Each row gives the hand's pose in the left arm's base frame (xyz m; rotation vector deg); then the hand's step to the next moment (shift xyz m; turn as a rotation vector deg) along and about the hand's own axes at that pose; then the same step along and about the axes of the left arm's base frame.
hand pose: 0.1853 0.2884 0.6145 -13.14 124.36 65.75
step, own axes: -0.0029 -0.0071 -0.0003 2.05 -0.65 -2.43
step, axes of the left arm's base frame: 0.0052 -0.0049 -0.0028 -2.43 -2.00 -0.76
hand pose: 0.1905 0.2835 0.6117 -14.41 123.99 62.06
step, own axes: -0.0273 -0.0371 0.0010 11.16 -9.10 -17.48
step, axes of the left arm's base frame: 0.0375 -0.0262 -0.0057 -12.86 -17.68 -5.91
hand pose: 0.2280 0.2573 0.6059 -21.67 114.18 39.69
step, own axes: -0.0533 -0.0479 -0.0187 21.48 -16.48 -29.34
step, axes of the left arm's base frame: 0.0385 -0.0503 0.0384 -22.31 -30.58 -12.69
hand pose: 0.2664 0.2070 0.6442 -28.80 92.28 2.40
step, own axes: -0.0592 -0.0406 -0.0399 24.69 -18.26 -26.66
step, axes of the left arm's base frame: -0.0226 -0.0321 0.0722 -19.24 -32.26 -15.59
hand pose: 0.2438 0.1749 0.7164 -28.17 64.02 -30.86
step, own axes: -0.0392 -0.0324 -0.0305 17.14 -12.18 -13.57
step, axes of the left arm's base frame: -0.0466 -0.0034 0.0365 -8.70 -21.52 -9.36
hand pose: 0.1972 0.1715 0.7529 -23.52 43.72 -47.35
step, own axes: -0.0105 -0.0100 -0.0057 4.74 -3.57 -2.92
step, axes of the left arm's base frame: -0.0139 0.0018 0.0068 -1.89 -6.04 -1.91
